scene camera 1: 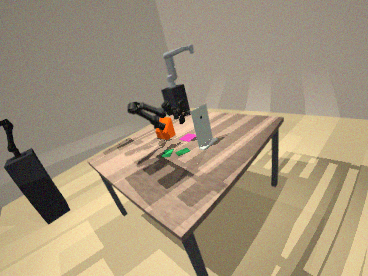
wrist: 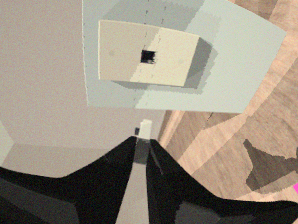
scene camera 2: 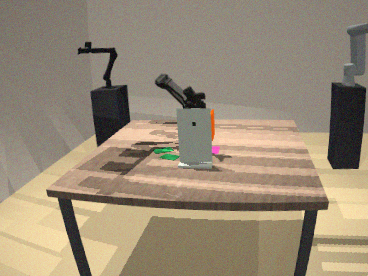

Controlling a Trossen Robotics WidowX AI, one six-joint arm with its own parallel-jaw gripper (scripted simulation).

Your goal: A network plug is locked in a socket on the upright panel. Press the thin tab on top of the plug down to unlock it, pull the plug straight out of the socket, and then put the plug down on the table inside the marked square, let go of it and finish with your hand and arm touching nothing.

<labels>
One and the same spot on an upright panel: (wrist: 203, 63) is (scene camera 1: 203, 127).
</labels>
